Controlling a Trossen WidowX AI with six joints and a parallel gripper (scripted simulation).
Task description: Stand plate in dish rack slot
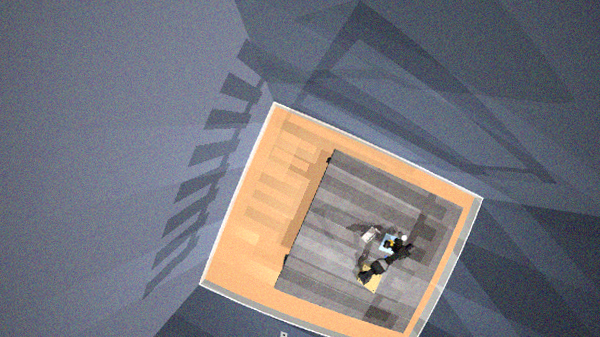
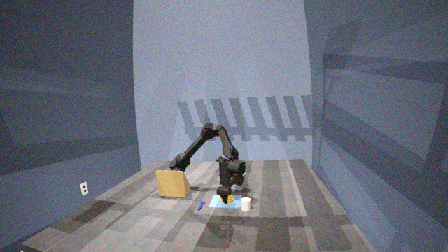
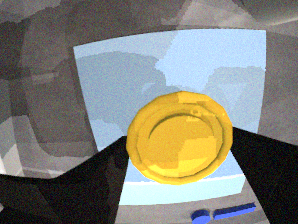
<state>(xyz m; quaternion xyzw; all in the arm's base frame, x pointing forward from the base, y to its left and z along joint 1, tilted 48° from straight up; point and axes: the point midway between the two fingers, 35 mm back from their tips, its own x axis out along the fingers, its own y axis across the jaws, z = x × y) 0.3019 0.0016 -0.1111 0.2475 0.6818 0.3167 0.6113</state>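
The dish rack lies 200 mm to the left of my gripper tip and 20 mm above it. Round my gripper tip: blue spoon 120 mm behind, 60 mm to the right; white cup 100 mm ahead, 70 mm to the right, 20 mm above; yellow plate 10 mm above.
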